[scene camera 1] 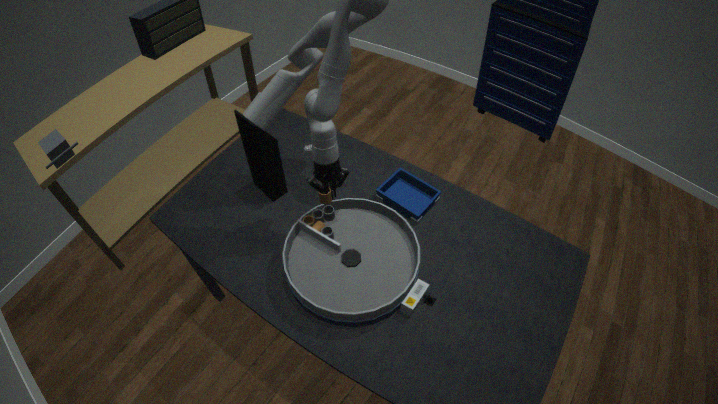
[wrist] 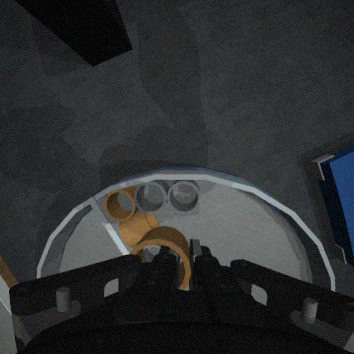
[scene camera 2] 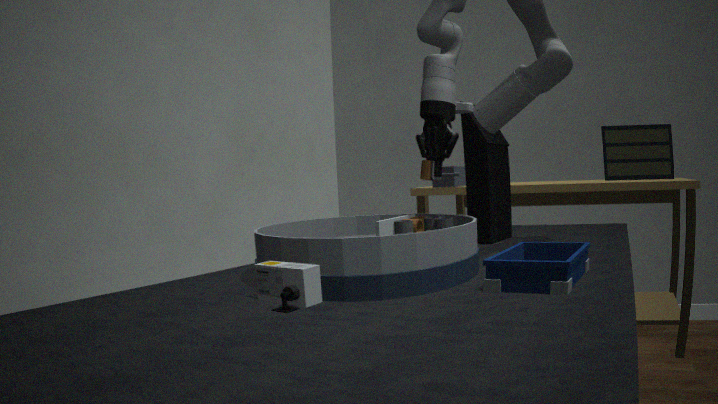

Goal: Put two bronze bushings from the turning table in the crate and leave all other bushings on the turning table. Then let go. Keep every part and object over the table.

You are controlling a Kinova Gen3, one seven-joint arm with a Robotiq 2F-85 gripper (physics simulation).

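Places are measured from the arm's base along level axes (x ahead, y left, z up), in metres.
Where they show: gripper, fingertip midpoint: (scene camera 1: 330, 198) (wrist: 184, 250) (scene camera 2: 433, 179); arm's base at its link origin: (scene camera 1: 254, 123) (scene camera 2: 484, 120).
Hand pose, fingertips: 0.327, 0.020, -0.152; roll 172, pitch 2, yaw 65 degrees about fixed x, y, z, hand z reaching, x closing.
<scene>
Things, the pixels of their top centre, and the offset from my fingertips, as dx, dy, dz. "pt": a spot on its surface instead.
- grey bushing at its top centre: (wrist: 152, 258) (scene camera 2: 403, 220) (scene camera 1: 327, 230) +0.033, -0.058, -0.080
- blue crate at its top centre: (scene camera 2: 542, 250) (scene camera 1: 409, 190) +0.108, +0.279, -0.121
- low white divider at a spot on its surface: (wrist: 116, 237) pt -0.009, -0.085, -0.074
- white box at a spot on its surface: (scene camera 2: 311, 286) pt +0.372, +0.012, -0.141
- small black device at a spot on its surface: (scene camera 2: 290, 292) (scene camera 1: 429, 295) pt +0.404, +0.001, -0.146
My gripper (scene camera 1: 331, 189) (scene camera 2: 437, 168) (wrist: 184, 250) is shut on the wall of a bronze bushing (scene camera 1: 325, 196) (scene camera 2: 426, 169) (wrist: 166, 234), held upright high above the back edge of the grey turning table (scene camera 1: 371, 286) (scene camera 2: 361, 256) (wrist: 260, 220). On the turning table, one bronze bushing (scene camera 1: 308, 220) (wrist: 117, 204) stands upright by the divider and another bronze bushing (scene camera 1: 318, 226) (wrist: 135, 229) lies on its side. Grey bushings (scene camera 1: 328, 213) (wrist: 184, 195) stand near them; one grey bushing (scene camera 1: 327, 232) (scene camera 2: 403, 226) is partly hidden in the wrist view. The blue crate (scene camera 1: 426, 205) (scene camera 2: 524, 276) (wrist: 345, 185) shows no bushing inside in scene camera 1.
A low white divider (scene camera 1: 321, 238) (scene camera 2: 386, 227) (wrist: 116, 237) runs inward from the turning table's rim. A black pedestal (scene camera 1: 263, 160) (scene camera 2: 487, 185) stands behind it. A white box (scene camera 1: 415, 295) (scene camera 2: 311, 286) and a small black device (scene camera 1: 429, 299) (scene camera 2: 290, 292) sit beside the rim.
</scene>
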